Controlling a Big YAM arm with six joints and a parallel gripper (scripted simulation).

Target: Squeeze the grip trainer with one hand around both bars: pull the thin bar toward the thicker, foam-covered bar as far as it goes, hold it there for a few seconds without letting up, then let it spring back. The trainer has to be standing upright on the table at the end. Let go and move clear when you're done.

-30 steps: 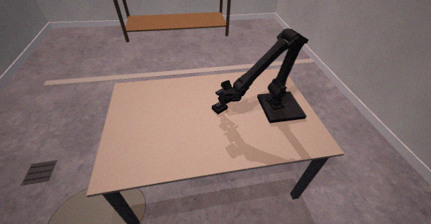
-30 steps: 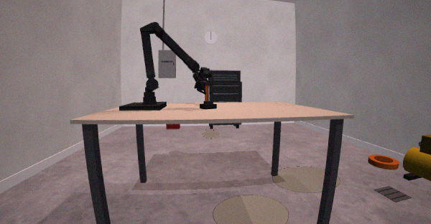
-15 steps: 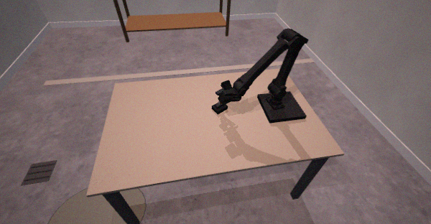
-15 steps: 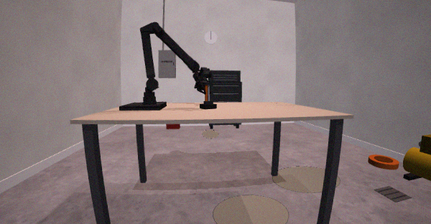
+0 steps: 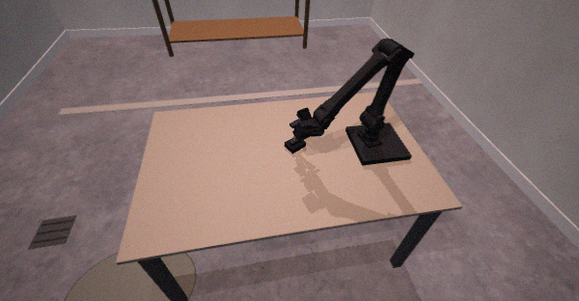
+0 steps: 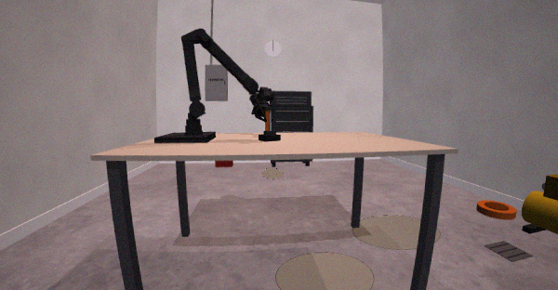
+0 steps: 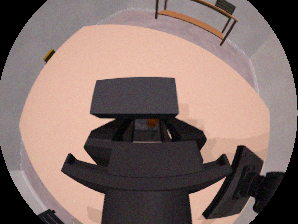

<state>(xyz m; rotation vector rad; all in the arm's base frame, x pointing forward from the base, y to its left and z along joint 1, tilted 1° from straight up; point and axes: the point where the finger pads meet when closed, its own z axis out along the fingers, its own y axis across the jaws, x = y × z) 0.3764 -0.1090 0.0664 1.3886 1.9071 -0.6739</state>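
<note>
Right now the grip trainer is 1 cm below my hand and 1 cm ahead of it.
</note>
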